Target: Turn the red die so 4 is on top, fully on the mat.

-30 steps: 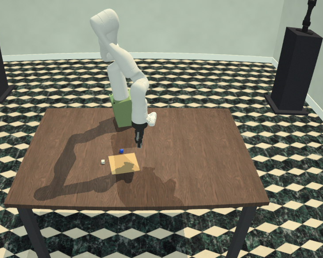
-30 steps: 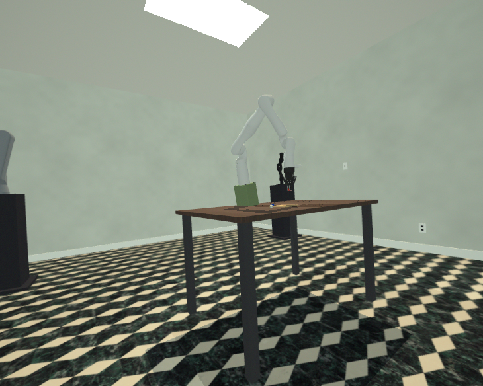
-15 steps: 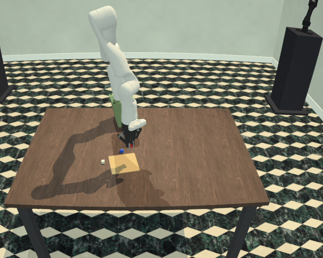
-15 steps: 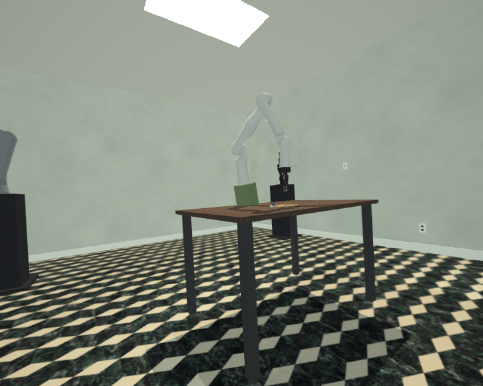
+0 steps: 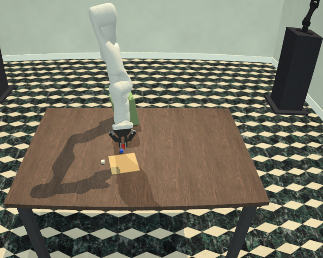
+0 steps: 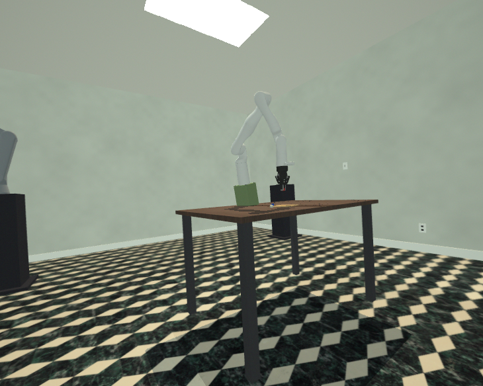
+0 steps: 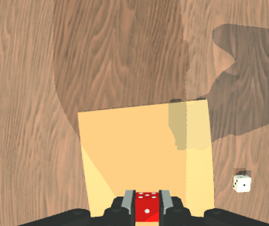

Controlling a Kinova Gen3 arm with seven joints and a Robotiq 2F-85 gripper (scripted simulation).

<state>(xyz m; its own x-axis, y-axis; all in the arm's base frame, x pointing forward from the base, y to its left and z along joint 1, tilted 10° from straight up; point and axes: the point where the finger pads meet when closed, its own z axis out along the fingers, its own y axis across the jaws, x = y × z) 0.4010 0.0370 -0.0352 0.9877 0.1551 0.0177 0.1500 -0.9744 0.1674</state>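
Right now my hand is 120 mm above the mat. Round my hand: white die 110 mm to the right, 120 mm below; then blue die 90 mm behind, 20 mm to the right, 120 mm below; then red die 10 mm below.
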